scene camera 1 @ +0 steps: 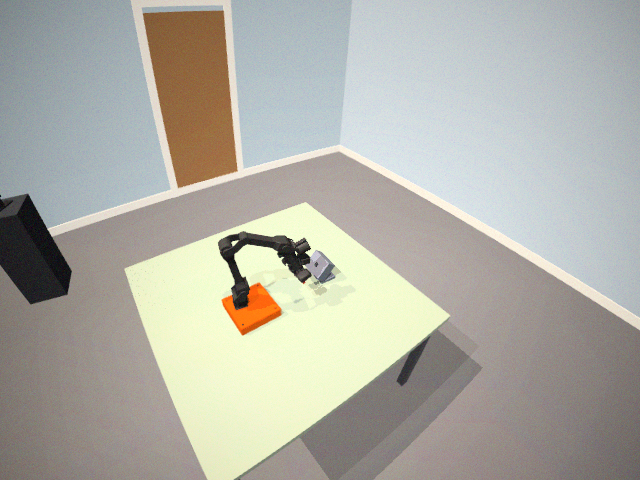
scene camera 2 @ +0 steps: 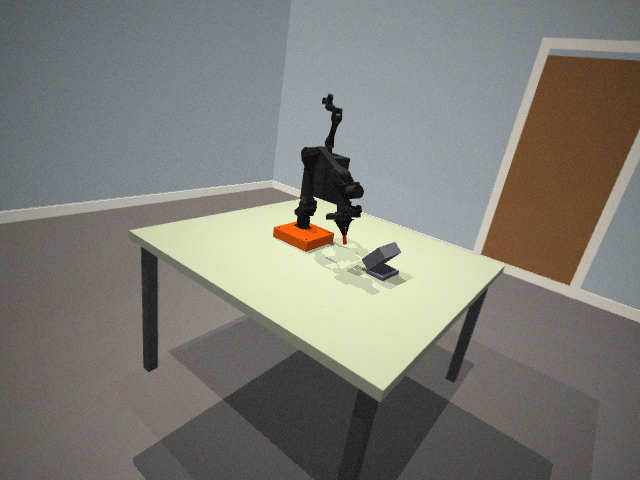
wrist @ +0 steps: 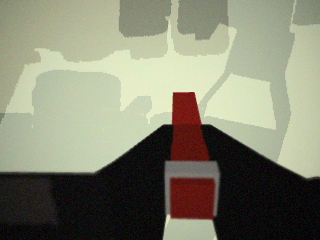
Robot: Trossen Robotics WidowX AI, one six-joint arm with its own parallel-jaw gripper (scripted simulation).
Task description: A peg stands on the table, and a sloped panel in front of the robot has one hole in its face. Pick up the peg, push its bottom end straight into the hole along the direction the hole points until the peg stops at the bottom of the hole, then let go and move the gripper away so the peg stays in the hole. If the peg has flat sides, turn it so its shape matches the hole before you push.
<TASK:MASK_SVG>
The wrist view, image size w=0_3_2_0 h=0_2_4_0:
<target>my gripper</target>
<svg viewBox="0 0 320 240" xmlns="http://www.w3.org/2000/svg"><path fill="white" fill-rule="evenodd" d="M201 124L210 161L217 162L220 173L217 212L212 220L218 240L320 240L320 177L307 179L249 148L211 124ZM173 125L163 124L123 155L96 172L0 172L0 240L163 240L167 216L165 214L165 161L171 161Z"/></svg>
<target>red square peg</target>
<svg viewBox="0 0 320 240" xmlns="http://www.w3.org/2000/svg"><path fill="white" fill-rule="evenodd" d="M173 92L171 161L165 161L165 214L170 214L170 219L213 220L213 216L216 216L220 175L216 161L210 161L207 146L202 135L202 123L195 92Z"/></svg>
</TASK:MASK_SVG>
